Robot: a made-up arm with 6 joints.
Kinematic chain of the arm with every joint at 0, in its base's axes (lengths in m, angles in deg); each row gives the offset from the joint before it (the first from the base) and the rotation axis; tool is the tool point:
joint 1: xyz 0 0 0.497 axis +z
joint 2: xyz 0 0 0 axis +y
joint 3: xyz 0 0 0.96 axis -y
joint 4: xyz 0 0 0 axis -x
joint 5: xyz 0.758 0 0 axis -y
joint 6: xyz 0 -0.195 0 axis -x
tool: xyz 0 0 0
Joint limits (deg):
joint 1: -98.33..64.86
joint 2: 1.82..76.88
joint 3: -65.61..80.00
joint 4: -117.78..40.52
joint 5: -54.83..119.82
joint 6: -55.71..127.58
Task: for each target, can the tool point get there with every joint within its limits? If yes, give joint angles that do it. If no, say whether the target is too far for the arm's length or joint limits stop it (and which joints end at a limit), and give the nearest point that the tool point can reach.
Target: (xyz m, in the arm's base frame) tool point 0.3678 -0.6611 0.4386
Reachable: yes | joints -46.06 43.48 -39.59 -6.17 0.21 44.94
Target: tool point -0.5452 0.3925 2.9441
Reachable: no: too far | nearest point -0.1556 -0.0396 2.2244 | short by 0.925 m
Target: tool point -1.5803 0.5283 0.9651
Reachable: no: joint limits stop it (at a limit: joint 1, joint 2, joint 3) | nearest point -0.2241 -0.2401 0.7352 | short by 1.576 m
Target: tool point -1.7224 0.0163 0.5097
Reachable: no: joint limits stop it (at a limit: joint 1, joint 3) | nearest point -0.2490 -0.3615 0.5184 | short by 1.521 m
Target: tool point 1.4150 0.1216 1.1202
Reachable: yes | joints 12.71 42.84 34.47 8.84 14.48 91.18
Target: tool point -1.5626 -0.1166 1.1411
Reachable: no: joint limits stop it (at a limit: joint 1, joint 2) | nearest point -0.2745 -0.5287 0.9170 | short by 1.371 m
